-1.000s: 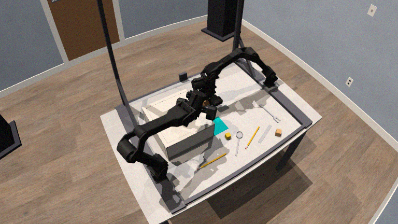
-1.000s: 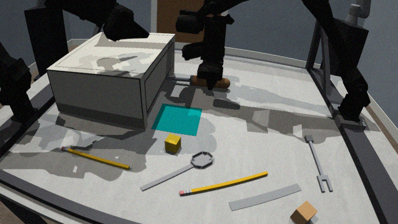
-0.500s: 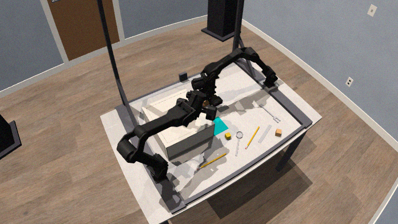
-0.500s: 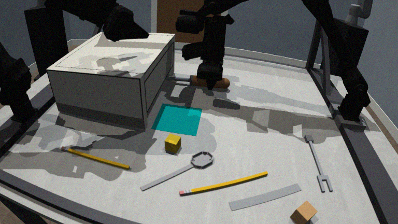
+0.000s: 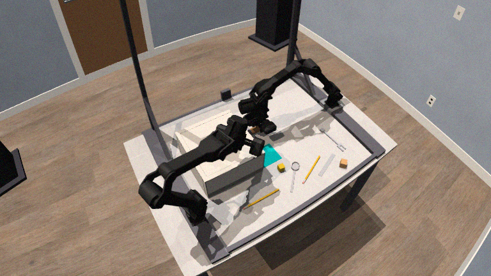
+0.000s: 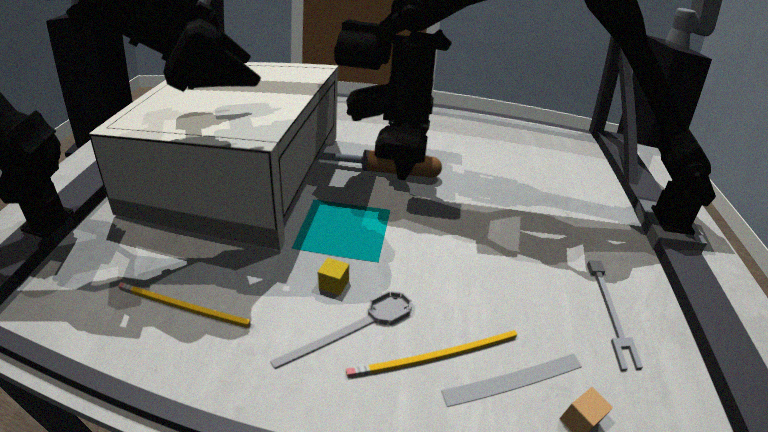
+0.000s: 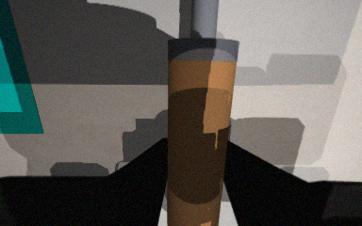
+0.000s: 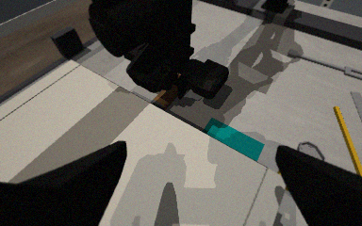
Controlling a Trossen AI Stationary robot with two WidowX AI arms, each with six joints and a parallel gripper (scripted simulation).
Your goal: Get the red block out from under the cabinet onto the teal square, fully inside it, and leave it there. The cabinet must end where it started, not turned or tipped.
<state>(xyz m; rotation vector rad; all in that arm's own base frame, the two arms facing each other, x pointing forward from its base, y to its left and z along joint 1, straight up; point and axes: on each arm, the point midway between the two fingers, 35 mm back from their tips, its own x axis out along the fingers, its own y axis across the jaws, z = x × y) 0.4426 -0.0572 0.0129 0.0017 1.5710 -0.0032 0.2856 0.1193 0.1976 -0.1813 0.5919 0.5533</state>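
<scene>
My left hand is 13 cm short of the teal square, 9 cm to the left of it and 4 cm above it. The rest, counted from my left hand: hook tool: 14 cm to the right, 2 cm below; then yellow cube: 23 cm ahead, 10 cm to the right, 2 cm below; then red block: 25 cm to the right, 4 cm ahead, 2 cm below.
</scene>
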